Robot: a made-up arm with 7 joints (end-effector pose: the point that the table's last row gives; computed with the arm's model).
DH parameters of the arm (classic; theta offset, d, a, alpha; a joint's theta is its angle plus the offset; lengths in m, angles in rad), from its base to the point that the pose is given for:
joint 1: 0 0.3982 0 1.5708
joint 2: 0 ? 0 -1.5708
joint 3: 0 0.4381 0.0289 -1.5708
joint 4: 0 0.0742 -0.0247 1.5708
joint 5: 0 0.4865 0 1.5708
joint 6: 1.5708 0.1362 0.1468 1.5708
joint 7: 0 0.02 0 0
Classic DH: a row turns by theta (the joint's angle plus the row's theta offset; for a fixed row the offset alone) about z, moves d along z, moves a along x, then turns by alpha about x.
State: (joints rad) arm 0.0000 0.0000 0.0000 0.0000 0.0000 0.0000 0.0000
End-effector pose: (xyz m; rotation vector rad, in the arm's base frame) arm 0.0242 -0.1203 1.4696 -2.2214 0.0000 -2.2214
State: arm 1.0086 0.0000 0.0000 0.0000 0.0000 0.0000 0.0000
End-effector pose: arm 0.1147 -0.0437 1.4696 -1.6100 -0.8886 -1.6101
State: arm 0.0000 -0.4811 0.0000 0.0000 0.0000 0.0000 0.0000
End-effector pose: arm 0.5172 -0.1203 1.3368 -2.6867 0.0000 -1.6283
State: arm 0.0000 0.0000 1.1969 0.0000 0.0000 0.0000 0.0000
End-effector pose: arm 0.0666 -0.0584 1.4696 -1.4791 -1.0085 -1.4791
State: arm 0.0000 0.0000 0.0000 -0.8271 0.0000 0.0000 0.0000
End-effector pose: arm -0.4404 -0.1203 1.2616 -1.1415 0.0000 -2.9269
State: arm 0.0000 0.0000 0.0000 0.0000 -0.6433 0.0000 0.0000
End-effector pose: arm -0.0615 -0.1051 1.4696 1.8519 -0.6171 1.8519
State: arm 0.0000 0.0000 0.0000 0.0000 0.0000 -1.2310 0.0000
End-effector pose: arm 0.1493 -0.1203 1.3529 -3.0964 0.0000 -0.5312
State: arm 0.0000 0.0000 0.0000 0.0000 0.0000 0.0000 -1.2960
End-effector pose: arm 0.0242 -0.1203 1.4696 1.4087 1.0665 1.4087
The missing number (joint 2, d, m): 0.0583
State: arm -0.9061 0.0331 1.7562 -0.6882 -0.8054 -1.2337 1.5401
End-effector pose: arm -0.1776 -0.3344 1.2263 -1.5592 1.5584 -0.2890
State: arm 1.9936 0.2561 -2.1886 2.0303 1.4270 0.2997 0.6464
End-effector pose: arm 0.5999 -0.0579 0.3840 -1.1668 1.2268 0.6583
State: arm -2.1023 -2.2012 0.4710 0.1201 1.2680 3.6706 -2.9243
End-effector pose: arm -0.1839 -0.5242 -0.1622 1.0232 -1.6665 -2.4005
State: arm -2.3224 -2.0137 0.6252 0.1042 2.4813 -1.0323 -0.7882
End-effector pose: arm -0.5138 -0.8112 0.0893 -0.5111 -0.5654 -2.9448
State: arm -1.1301 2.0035 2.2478 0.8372 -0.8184 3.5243 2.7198
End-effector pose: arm -0.1431 0.6301 -0.0041 -1.6995 -1.2508 1.6584
